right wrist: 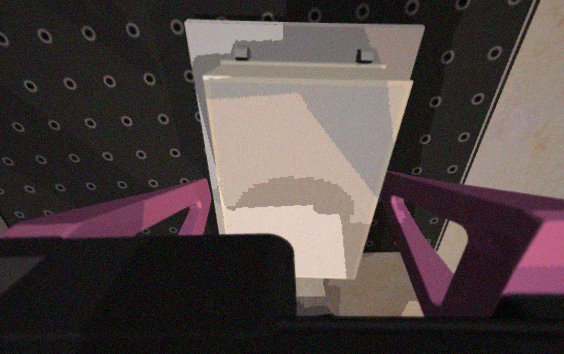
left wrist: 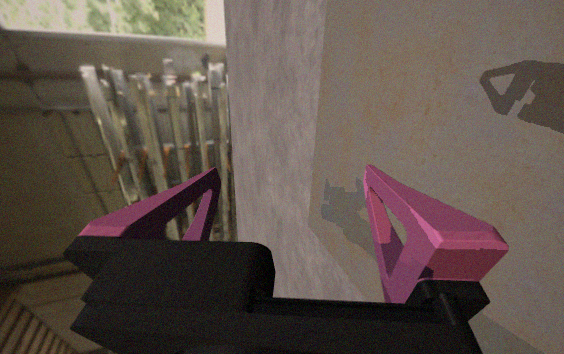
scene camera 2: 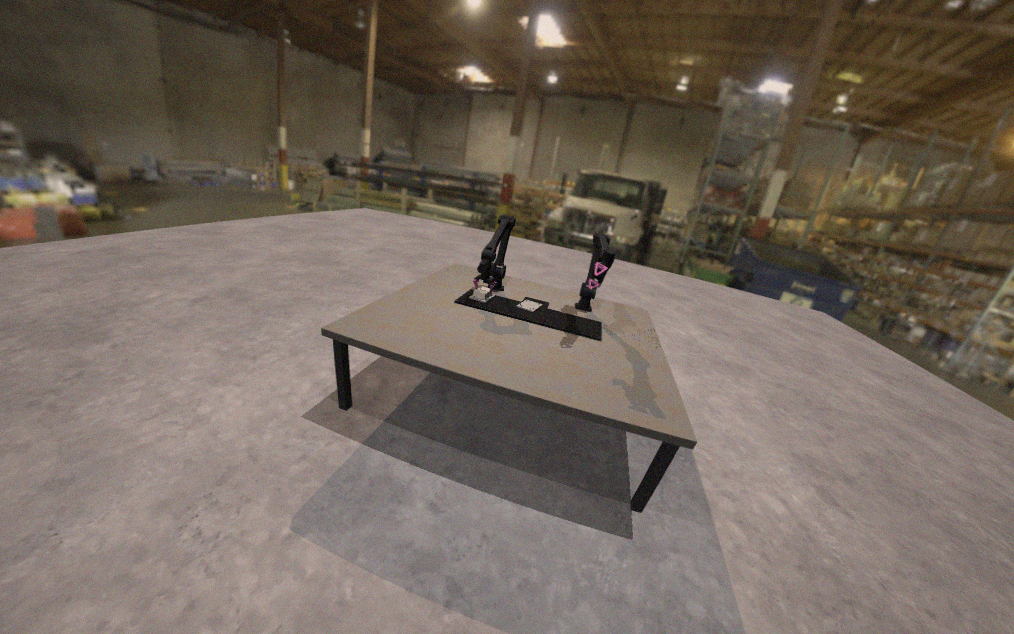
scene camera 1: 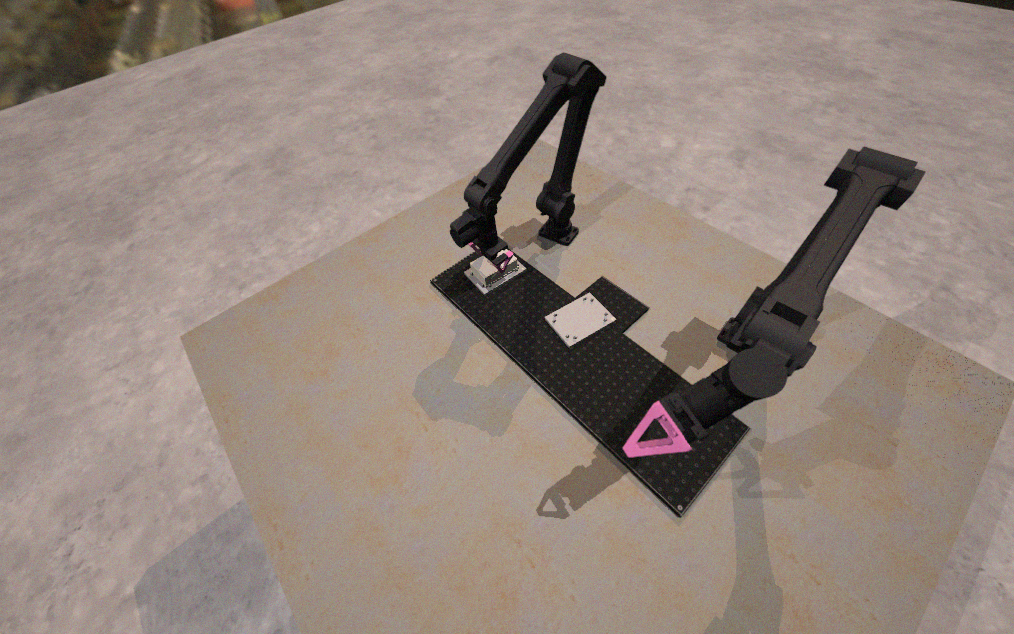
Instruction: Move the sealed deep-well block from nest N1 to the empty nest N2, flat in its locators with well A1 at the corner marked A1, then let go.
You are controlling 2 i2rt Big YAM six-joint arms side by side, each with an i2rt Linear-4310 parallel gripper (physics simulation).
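Places are measured from the left arm's base along level axes (x ahead, y left, z up), in metres.
Where they show: left gripper, between the fingertips: (left wrist: pixel 289 174) (scene camera 2: pixel 592 282) (scene camera 1: pixel 627 449); right gripper, between the fingertips: (right wrist: pixel 293 185) (scene camera 2: pixel 483 291) (scene camera 1: pixel 492 264); left arm's base, origin of its link: (scene camera 2: pixel 583 308); right arm's base, origin of its link: (scene camera 2: pixel 495 288) (scene camera 1: pixel 558 233).
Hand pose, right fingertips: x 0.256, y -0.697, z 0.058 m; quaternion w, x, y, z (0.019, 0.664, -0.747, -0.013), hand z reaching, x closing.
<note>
Each offset is from my right fingertips to the top centre of the thing. Level surfaces: height alone.
The pale sealed deep-well block {0.009 m up, 0.007 m back, 0.002 m right} (scene camera 1: pixel 482 271) (right wrist: pixel 310 150) sits on the white N1 nest plate {0.023 m down, 0.007 m back, 0.002 m right} (right wrist: pixel 325 37). Two small locators show on the plate beyond the block's far edge in the right wrist view. My right gripper (scene camera 1: pixel 489 259) (scene camera 2: pixel 485 285) (right wrist: pixel 293 185) is open, its pink fingers on either side of the block, with nothing gripped. Whether the fingertips touch the block is unclear. The white N2 nest plate {0.023 m down, 0.023 m back, 0.318 m left} (scene camera 1: pixel 580 319) (scene camera 2: pixel 530 304) is empty, with small locators near its corners. My left gripper (scene camera 1: pixel 629 448) (scene camera 2: pixel 596 277) (left wrist: pixel 289 174) is open and empty, raised away from both nests. I cannot read any A1 marks.
Both nests stand on a black perforated board {0.045 m down} (scene camera 1: pixel 553 373) (scene camera 2: pixel 568 321), with N2 toward the middle beside a short side extension. The board lies on a tan table {0.058 m down} (scene camera 1: pixel 358 358) (scene camera 2: pixel 418 358). My left arm reaches over the board's end at the lower right in scene camera 1.
</note>
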